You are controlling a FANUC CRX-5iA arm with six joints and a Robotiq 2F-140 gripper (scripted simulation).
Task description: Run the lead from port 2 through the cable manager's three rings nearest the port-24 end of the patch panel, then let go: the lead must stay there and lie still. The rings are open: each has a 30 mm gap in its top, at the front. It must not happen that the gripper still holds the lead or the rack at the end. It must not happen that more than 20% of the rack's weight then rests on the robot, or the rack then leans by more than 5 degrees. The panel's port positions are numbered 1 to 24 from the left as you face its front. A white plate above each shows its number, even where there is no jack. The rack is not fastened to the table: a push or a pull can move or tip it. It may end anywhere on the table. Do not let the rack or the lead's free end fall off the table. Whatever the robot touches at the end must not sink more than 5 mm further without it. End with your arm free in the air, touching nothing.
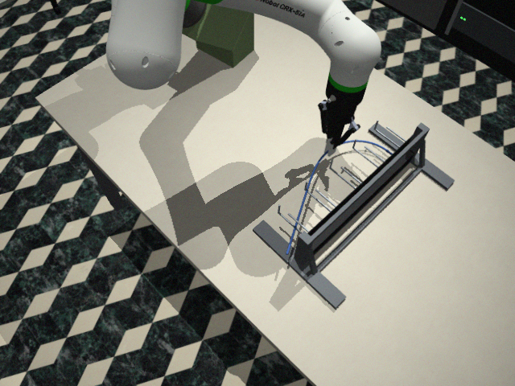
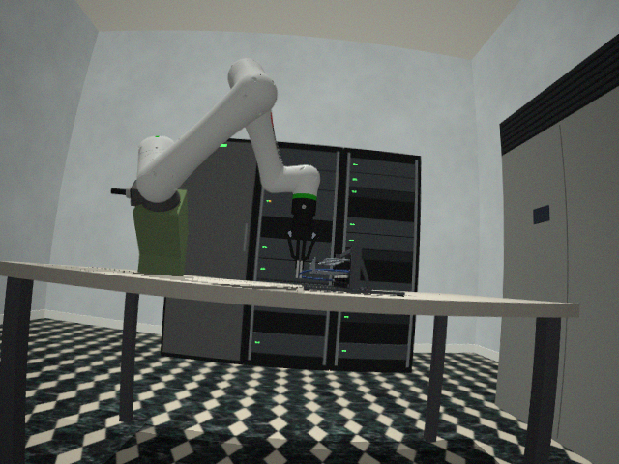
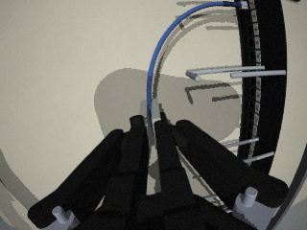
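Right now the dark grey rack is 150 mm ahead of my hand and 80 mm to the right of it.
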